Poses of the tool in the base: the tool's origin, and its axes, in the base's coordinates. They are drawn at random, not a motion.
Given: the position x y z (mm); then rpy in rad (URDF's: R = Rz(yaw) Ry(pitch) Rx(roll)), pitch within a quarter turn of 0, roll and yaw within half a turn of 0.
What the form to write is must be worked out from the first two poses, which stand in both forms.
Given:
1: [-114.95, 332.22, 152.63, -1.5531, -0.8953, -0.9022]
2: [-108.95, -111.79, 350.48, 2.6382, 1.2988, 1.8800]
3: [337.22, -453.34, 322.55, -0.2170, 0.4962, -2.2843]
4: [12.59, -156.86, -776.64, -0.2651, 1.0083, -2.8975]
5: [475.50, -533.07, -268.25, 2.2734, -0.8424, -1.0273]
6: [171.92, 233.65, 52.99, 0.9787, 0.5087, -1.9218]
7: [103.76, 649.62, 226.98, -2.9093, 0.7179, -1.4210]
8: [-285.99, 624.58, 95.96, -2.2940, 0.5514, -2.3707]
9: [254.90, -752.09, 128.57, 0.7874, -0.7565, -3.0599]
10: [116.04, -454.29, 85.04, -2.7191, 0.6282, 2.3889]
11: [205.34, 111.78, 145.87, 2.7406, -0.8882, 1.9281]
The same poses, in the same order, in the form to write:
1:
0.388, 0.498, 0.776, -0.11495
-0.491, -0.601, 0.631, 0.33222
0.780, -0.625, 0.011, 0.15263
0, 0, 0, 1

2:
-0.082, 0.693, 0.716, -0.10895
0.256, 0.709, -0.657, -0.11179
-0.963, 0.130, -0.235, 0.35048
0, 0, 0, 1

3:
-0.576, 0.805, -0.142, 0.33722
-0.665, -0.562, -0.492, -0.45334
-0.476, -0.189, 0.859, 0.32255
0, 0, 0, 1

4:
-0.517, 0.448, -0.729, 0.01259
-0.129, -0.883, -0.452, -0.15686
-0.846, -0.140, 0.515, -0.77664
0, 0, 0, 1

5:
0.344, -0.848, -0.404, 0.47550
-0.570, 0.153, -0.807, -0.53307
0.746, 0.508, -0.430, -0.26825
0, 0, 0, 1

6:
-0.300, 0.385, -0.873, 0.17192
-0.820, -0.571, 0.030, 0.23365
-0.487, 0.725, 0.487, 0.05299
0, 0, 0, 1

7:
0.112, -0.985, 0.132, 0.10376
-0.745, 0.005, 0.667, 0.64962
-0.658, -0.173, -0.733, 0.22698
0, 0, 0, 1

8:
-0.611, -0.179, 0.771, -0.28599
-0.594, 0.748, -0.296, 0.62458
-0.524, -0.639, -0.564, 0.09596
0, 0, 0, 1

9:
-0.725, 0.542, 0.425, 0.25490
-0.059, -0.664, 0.746, -0.75209
0.686, 0.515, 0.513, 0.12857
0, 0, 0, 1

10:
-0.591, 0.799, 0.111, 0.11604
0.553, 0.501, -0.666, -0.45429
-0.588, -0.332, -0.738, 0.08504
0, 0, 0, 1

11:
-0.221, 0.968, 0.116, 0.20534
0.591, 0.038, 0.806, 0.11178
0.776, 0.246, -0.581, 0.14587
0, 0, 0, 1

